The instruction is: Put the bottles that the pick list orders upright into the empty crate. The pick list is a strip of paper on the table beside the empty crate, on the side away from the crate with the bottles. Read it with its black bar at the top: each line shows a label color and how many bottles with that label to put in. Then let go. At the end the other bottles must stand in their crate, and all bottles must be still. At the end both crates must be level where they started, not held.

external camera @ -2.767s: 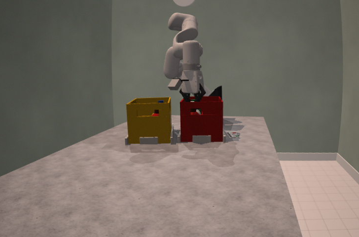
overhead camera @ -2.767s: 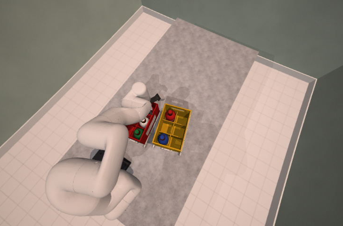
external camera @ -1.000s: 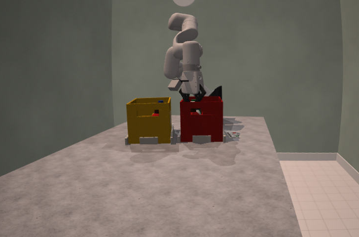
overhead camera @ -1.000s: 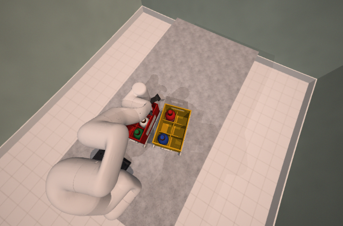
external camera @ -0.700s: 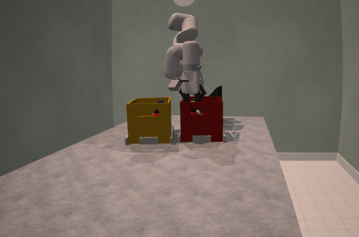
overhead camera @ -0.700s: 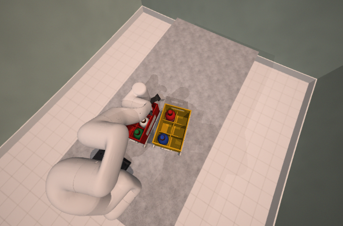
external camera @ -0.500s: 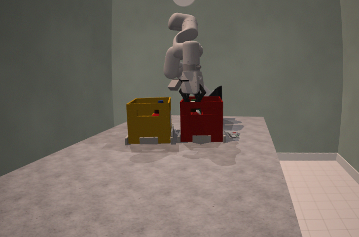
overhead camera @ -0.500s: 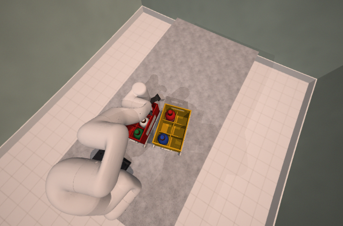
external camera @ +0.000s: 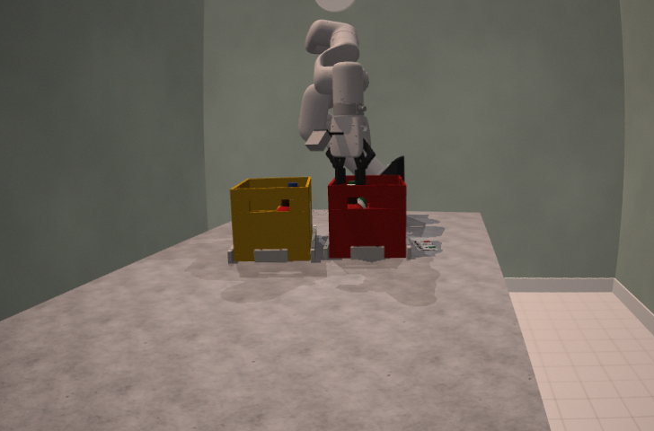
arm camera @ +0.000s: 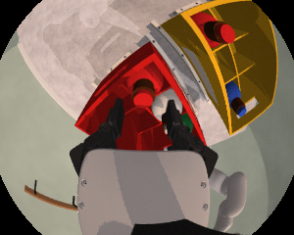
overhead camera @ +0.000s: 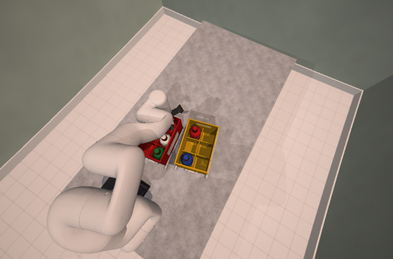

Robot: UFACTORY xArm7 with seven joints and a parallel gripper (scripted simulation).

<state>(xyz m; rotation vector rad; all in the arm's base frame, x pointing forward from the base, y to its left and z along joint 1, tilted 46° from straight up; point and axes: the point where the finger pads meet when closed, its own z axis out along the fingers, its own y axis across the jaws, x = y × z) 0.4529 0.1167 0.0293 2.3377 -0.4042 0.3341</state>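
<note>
My gripper is now 100 mm above the white bottle, 80 mm past it and 20 mm to the left of it. From my hand the other things lie so: green-labelled bottle 160 mm behind, 100 mm below, 50 mm to the right; red crate 100 mm below, 90 mm behind, 20 mm to the left; yellow crate 210 mm to the right, 100 mm below, 10 mm ahead.
</note>
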